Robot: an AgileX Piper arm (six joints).
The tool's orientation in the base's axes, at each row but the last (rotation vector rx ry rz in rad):
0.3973 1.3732 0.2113
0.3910 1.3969 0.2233
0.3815 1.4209 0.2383
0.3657 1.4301 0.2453
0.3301 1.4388 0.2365
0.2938 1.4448 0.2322
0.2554 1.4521 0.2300
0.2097 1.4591 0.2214
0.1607 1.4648 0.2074
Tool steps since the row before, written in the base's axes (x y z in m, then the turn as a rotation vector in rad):
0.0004 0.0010 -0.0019 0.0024 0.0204 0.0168
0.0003 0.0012 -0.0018 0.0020 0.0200 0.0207
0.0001 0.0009 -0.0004 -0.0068 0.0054 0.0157
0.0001 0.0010 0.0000 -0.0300 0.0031 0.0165
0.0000 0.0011 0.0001 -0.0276 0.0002 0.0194
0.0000 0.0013 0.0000 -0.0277 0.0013 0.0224
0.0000 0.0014 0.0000 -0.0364 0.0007 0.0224
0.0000 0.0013 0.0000 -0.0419 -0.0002 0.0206
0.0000 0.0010 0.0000 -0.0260 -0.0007 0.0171
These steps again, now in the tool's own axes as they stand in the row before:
0.0022 0.0002 0.0000 -0.0072 0.0255 0.0017
0.0021 0.0004 -0.0001 -0.0109 0.0266 0.0018
0.0007 0.0007 0.0000 -0.0132 0.0107 -0.0057
0.0004 0.0009 0.0000 -0.0178 0.0077 -0.0284
0.0003 0.0011 -0.0001 -0.0213 0.0061 -0.0255
0.0004 0.0012 -0.0001 -0.0237 0.0082 -0.0253
0.0004 0.0013 0.0000 -0.0248 0.0076 -0.0340
0.0004 0.0012 0.0000 -0.0239 0.0063 -0.0396
0.0002 0.0010 0.0000 -0.0191 0.0044 -0.0242

